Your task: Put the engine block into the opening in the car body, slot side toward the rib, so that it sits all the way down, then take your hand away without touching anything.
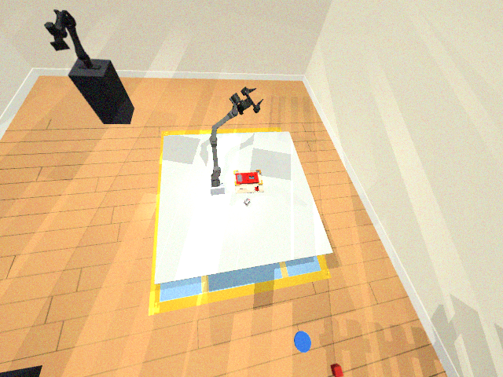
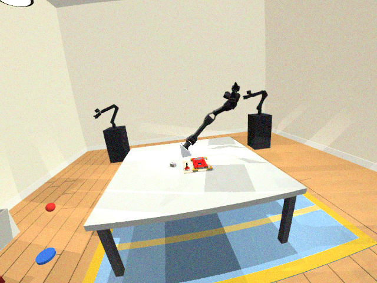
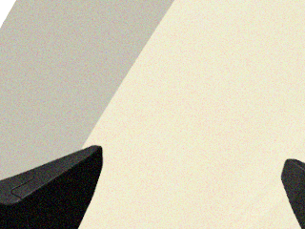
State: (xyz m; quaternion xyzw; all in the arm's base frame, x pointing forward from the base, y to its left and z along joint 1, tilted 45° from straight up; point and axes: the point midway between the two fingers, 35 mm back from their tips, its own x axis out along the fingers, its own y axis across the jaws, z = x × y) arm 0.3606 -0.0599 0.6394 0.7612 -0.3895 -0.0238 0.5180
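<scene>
Right now my gripper tip is 62 cm above the engine block, 53 cm to the left of it and 9 cm past it.
</scene>
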